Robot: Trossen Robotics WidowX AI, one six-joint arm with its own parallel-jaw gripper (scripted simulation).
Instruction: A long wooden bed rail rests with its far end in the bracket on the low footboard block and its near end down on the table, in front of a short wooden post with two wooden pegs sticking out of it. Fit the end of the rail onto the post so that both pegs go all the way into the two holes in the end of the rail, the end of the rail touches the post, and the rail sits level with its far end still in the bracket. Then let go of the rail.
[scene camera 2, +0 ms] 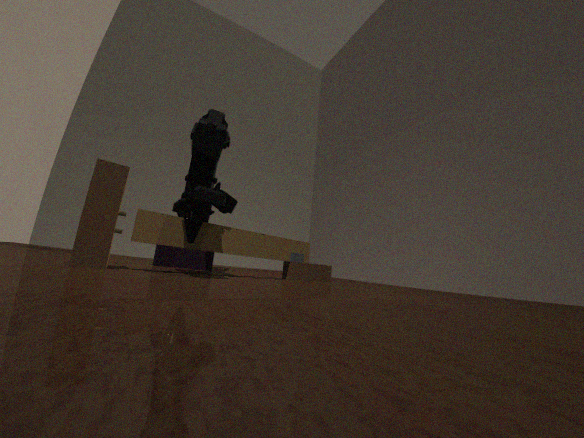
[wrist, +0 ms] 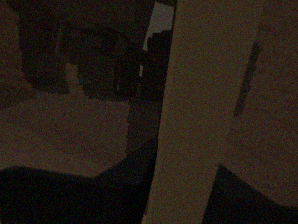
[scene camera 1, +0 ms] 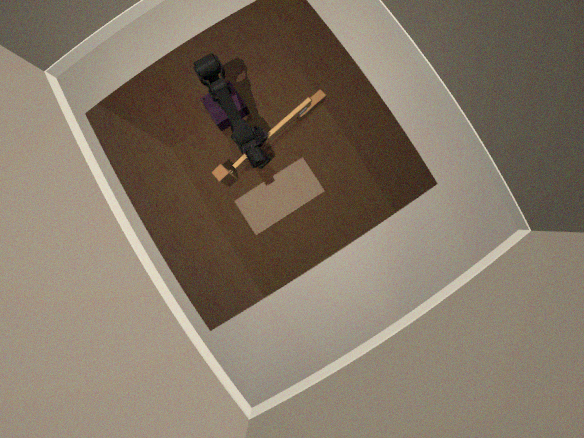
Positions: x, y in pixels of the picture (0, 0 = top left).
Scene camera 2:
my gripper: 189, 243
wooden rail: 151, 227
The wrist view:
my gripper: 172, 147
wooden rail: 209, 55
